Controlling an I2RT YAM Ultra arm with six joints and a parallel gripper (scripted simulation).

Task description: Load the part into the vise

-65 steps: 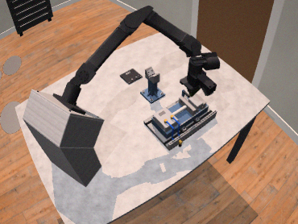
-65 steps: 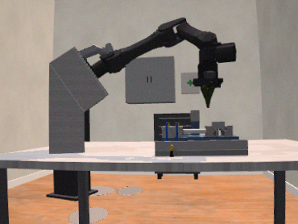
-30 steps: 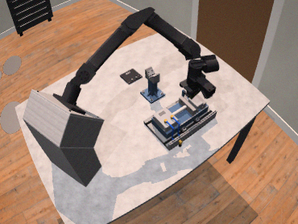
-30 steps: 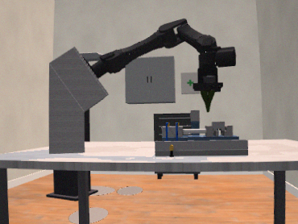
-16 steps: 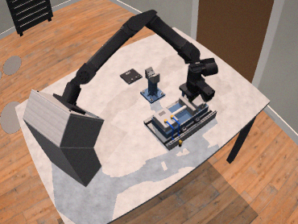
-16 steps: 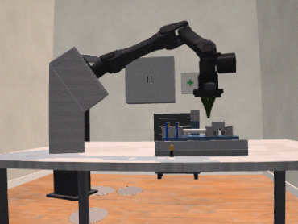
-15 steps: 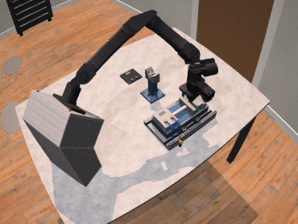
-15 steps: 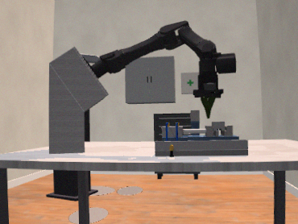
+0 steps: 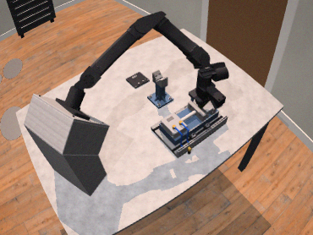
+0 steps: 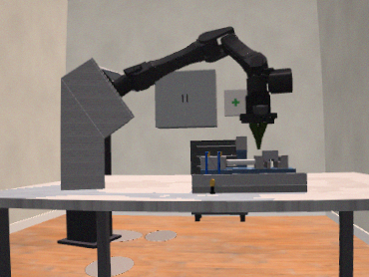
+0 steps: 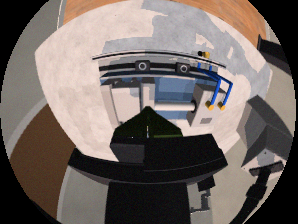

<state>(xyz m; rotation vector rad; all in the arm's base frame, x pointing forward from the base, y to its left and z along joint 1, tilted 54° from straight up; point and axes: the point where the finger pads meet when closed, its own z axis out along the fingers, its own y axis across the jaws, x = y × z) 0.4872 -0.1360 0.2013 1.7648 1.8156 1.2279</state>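
The moving jaw lies 2 cm to the left of my hand and 4 cm below it. The rest, counted from my hand: grey part (3 cm ahead, 1 cm to the left, 3 cm below); fixed jaw (6 cm ahead, 3 cm to the left, 4 cm below); air cylinder rod (5 cm behind, 4 cm below).
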